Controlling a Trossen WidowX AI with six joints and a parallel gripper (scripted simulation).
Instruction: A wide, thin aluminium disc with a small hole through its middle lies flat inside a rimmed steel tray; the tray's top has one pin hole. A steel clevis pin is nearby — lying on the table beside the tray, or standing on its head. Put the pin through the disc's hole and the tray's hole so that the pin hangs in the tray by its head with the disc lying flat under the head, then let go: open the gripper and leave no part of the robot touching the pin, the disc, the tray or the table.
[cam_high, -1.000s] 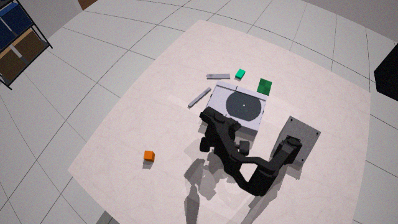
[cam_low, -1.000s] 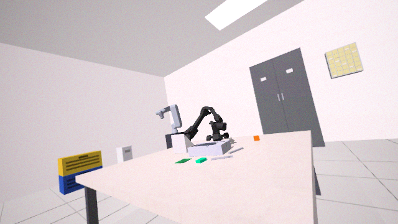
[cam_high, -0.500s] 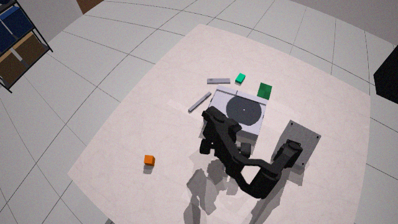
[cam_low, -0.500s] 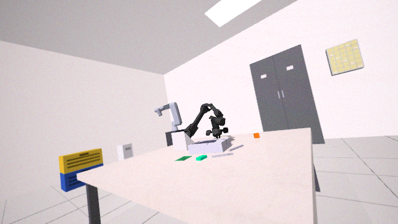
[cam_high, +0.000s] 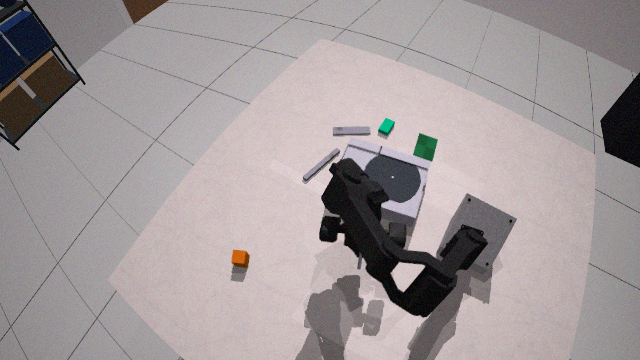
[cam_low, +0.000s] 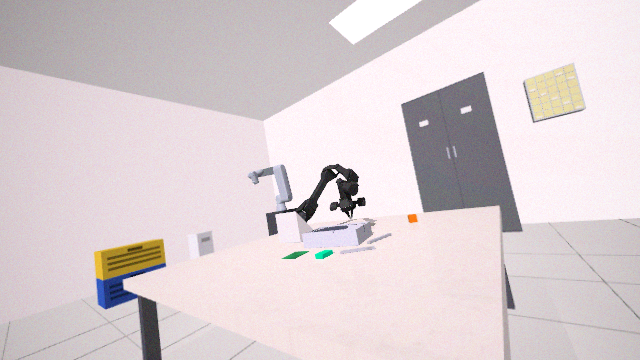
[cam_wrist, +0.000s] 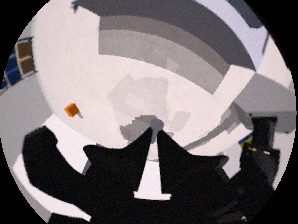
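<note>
My gripper tip is now 24 cm to the left of the dark aluminium disc, 1 cm short of it and 1 cm above it. The rest, counted from my gripper tip: steel tray (24 cm to the right, 4 cm ahead, 2 cm below); then steel clevis pin (1 cm to the left); then orange cube (28 cm ahead, 13 cm to the left, 5 cm below).
</note>
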